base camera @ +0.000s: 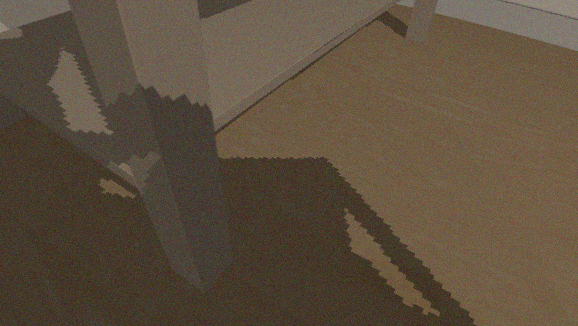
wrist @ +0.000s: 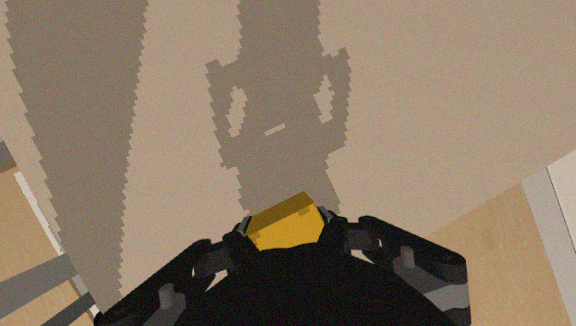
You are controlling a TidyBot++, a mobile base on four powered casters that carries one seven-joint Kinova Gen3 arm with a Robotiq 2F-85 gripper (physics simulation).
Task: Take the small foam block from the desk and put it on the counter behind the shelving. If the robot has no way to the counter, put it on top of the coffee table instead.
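Frame: origin at the arm's base, x right, y back, z down, level; centimetres.
Seen in the pictures: gripper, between the fingertips: (wrist: 285,221).
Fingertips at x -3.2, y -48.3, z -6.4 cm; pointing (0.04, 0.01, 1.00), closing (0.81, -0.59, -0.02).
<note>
A point is followed by its place in that frame.
My gripper (wrist: 285,221) @(x -3.2, y -48.3, z -6.4 cm) is shut on the small yellow foam block (wrist: 292,231) @(x -3.5, y -49.2, z -10.8 cm), at the bottom middle of the wrist view. The block is held over a broad beige table top (wrist: 425,100) @(x 4.4, y -67.2, z -5.4 cm), which looks like the coffee table. The gripper's shadow on that top reaches up to the block in the picture; the exact height between block and top is hard to tell. In the base camera view a thick table leg (base camera: 192,200) @(x -6.3, y -27.4, z 25.8 cm) stands close in front, with a pale low board (base camera: 280,55) @(x 1.3, y -51.7, z 24.6 cm) behind it. The counter, shelving and desk cannot be made out.
Wood floor (wrist: 500,260) @(x 104.4, y -63.2, z 39.6 cm) (base camera: 450,125) @(x 33.4, y -57.1, z 39.6 cm) shows beyond the table's right edge in the wrist view, with a pale skirting board (wrist: 547,220) @(x 110.1, y -88.2, z 35.7 cm) further right. Grey bars (wrist: 37,275) @(x -48.9, y 7.7, z 26.7 cm) of other furniture lie beyond the left edge. Another leg (base camera: 421,20) @(x 40.3, y -96.7, z 33.6 cm) stands at the back in the base view.
</note>
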